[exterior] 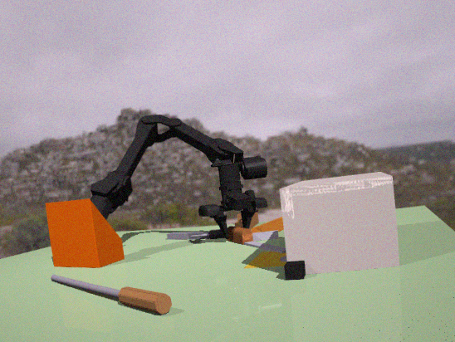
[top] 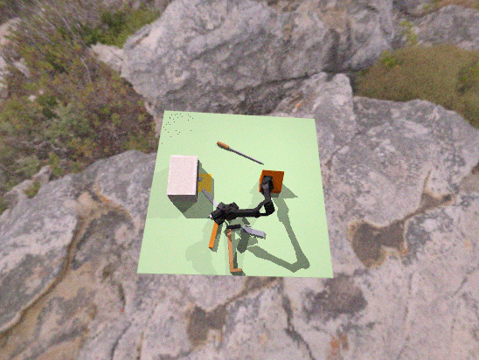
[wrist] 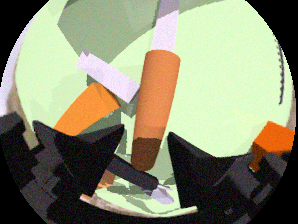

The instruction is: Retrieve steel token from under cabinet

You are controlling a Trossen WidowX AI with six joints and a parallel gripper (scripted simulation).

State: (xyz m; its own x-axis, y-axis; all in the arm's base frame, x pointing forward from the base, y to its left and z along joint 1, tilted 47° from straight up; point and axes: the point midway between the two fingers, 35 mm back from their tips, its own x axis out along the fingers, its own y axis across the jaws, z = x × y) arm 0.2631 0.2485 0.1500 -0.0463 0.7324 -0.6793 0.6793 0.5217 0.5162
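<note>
Right now my gripper tip is 7 cm short of the orange bar, 12 cm to the right of it and 1 cm below it. Also, from my gripper tip: grey token 23 cm ahead, 27 cm to the right, 1 cm below; then grey bar 20 cm behind, 9 cm to the left.
</note>
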